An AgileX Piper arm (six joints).
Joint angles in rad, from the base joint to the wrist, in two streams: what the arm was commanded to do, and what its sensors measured. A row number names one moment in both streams.
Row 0, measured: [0.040 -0.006 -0.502 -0.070 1.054 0.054]
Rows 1 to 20, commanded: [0.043 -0.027 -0.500 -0.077 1.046 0.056]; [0.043 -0.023 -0.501 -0.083 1.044 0.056]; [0.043 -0.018 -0.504 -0.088 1.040 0.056]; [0.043 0.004 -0.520 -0.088 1.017 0.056]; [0.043 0.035 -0.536 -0.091 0.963 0.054]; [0.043 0.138 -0.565 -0.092 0.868 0.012]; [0.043 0.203 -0.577 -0.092 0.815 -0.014]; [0.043 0.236 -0.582 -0.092 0.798 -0.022]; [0.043 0.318 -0.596 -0.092 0.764 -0.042]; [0.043 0.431 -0.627 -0.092 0.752 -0.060]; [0.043 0.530 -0.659 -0.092 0.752 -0.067]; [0.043 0.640 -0.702 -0.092 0.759 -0.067]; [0.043 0.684 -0.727 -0.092 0.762 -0.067]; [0.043 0.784 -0.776 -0.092 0.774 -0.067]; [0.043 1.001 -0.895 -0.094 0.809 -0.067]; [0.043 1.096 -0.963 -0.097 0.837 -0.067]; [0.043 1.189 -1.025 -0.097 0.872 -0.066]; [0.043 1.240 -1.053 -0.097 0.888 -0.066]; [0.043 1.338 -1.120 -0.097 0.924 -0.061]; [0.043 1.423 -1.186 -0.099 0.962 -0.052]
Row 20, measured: [0.040 1.328 -1.111 -0.092 0.910 -0.058]
